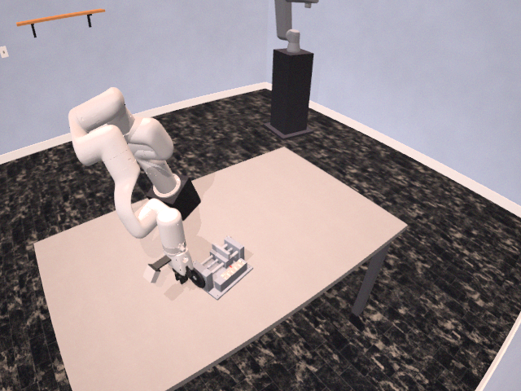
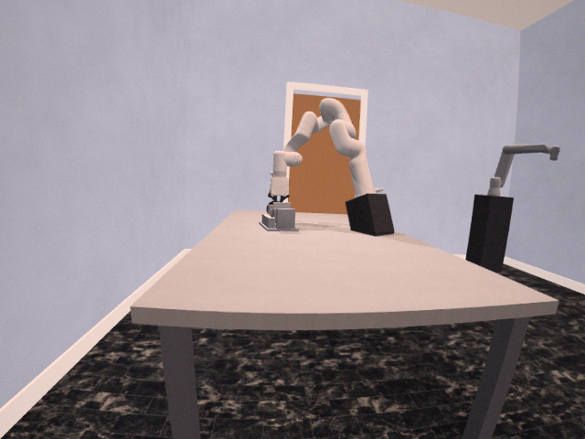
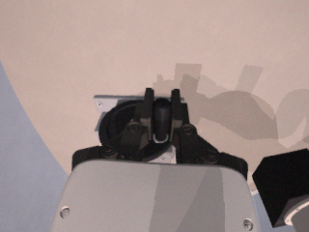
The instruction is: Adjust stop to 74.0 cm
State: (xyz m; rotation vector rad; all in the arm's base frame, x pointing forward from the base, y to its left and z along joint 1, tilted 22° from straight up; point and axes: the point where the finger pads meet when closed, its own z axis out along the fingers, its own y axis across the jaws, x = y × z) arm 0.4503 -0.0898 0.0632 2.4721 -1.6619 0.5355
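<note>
My gripper is now 30 mm to the right of the black handwheel and 10 mm above it. Round my hand: handwheel knob 10 mm to the left; then sliding stop block 170 mm to the left, 20 mm behind.
</note>
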